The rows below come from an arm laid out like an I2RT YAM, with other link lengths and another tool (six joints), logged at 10 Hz.
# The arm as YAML. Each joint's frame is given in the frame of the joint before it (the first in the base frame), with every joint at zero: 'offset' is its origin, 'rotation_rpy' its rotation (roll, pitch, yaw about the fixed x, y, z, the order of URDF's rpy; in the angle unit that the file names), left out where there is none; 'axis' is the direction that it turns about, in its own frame. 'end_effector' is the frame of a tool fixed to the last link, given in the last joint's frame.
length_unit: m
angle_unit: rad
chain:
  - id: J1
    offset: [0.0, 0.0, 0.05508]
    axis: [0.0, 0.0, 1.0]
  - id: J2
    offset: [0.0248, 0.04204, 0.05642]
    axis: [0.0, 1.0, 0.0]
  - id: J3
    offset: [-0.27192, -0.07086, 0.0]
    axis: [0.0, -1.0, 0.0]
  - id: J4
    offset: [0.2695, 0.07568, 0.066]
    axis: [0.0, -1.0, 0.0]
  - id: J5
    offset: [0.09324, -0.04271, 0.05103]
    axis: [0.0, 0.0, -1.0]
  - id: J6
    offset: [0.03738, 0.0, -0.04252]
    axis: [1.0, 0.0, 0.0]
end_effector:
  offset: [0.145, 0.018, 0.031]
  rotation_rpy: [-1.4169, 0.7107, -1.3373]
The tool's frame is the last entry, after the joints.
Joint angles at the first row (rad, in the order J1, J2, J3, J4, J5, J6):
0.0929, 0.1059, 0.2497, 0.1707, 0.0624, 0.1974
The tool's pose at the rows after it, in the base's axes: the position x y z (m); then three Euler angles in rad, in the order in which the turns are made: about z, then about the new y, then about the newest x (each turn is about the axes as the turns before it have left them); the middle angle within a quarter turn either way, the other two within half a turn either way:
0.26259 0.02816 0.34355 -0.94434 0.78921 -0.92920
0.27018 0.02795 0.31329 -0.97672 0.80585 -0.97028
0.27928 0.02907 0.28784 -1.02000 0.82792 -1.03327
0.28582 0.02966 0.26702 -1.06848 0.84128 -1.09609
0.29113 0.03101 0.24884 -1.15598 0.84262 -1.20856
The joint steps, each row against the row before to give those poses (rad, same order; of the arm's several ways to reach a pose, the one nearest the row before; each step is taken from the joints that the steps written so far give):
-0.0016, -0.0611, -0.0805, 0.0004, 0.0014, -0.0011
-0.0037, -0.0400, -0.0820, 0.0088, -0.0006, 0.0003
-0.0016, 0.0004, -0.0488, 0.0008, -0.0043, 0.0004
-0.0004, 0.0000, -0.0348, -0.0088, 0.0004, -0.0061
0.0000, -0.0001, 0.0019, -0.0706, 0.0000, -0.0263

